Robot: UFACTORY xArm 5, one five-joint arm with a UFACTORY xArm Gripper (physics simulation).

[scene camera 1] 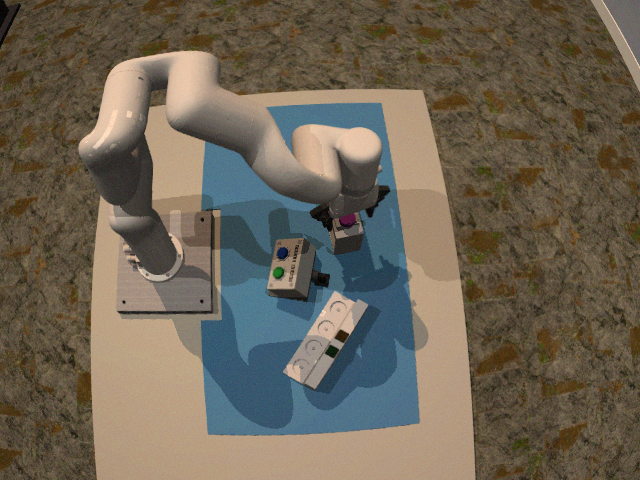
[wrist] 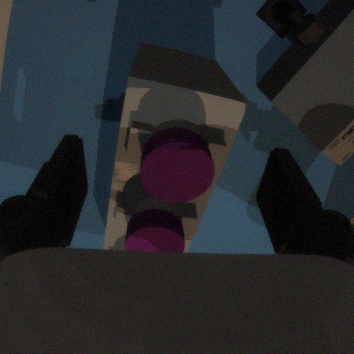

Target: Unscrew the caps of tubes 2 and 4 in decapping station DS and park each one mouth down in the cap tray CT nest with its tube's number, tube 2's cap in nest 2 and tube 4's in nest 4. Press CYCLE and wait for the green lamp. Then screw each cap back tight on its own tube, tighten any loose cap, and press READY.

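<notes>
The decapping station is a pale block under the arm's wrist. A magenta cap sits upright on it, nearest its visible end. A second magenta cap shows partly in the wrist view, cut off by the gripper body. The numbers are not readable. My gripper is open, with one finger on each side of the station, apart from the first cap. The cap tray is a white block with a row of round nests, and no cap shows in them. The rest of the station is hidden by the arm.
A grey control box with a blue button and a green button stands between the robot base and the station. A small black fitting sticks out of its side. Brown and dark green squares mark the tray's ledge.
</notes>
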